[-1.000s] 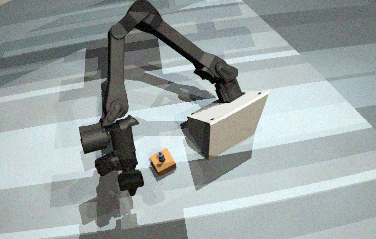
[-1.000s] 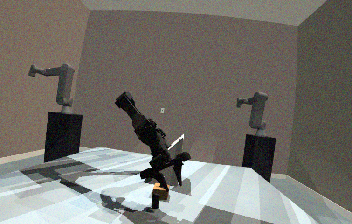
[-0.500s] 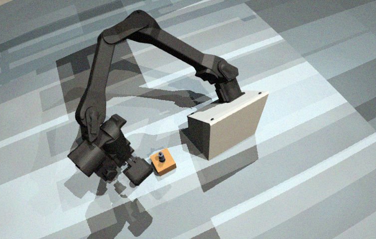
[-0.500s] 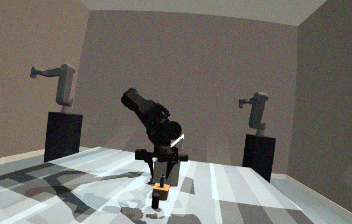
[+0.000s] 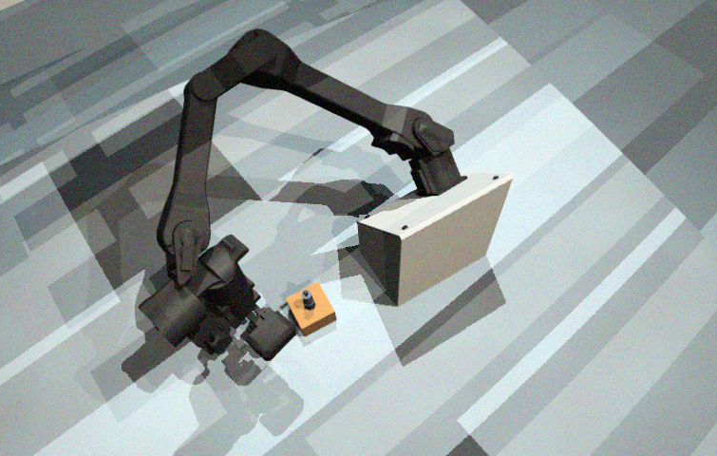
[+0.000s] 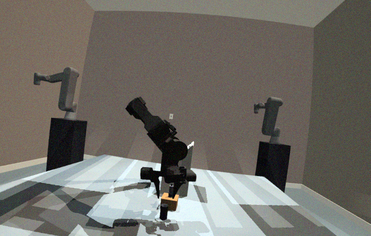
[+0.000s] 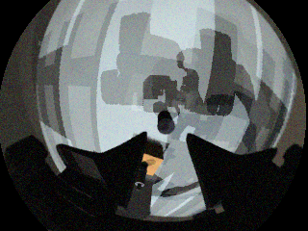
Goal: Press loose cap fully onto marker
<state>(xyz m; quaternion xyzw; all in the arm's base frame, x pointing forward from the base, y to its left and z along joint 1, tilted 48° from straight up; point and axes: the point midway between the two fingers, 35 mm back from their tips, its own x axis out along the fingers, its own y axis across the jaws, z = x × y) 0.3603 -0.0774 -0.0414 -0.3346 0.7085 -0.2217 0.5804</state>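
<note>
Right now my gripper tip is 10 cm past the orange holder block, 2 cm to the right of it and 5 cm above it.
</note>
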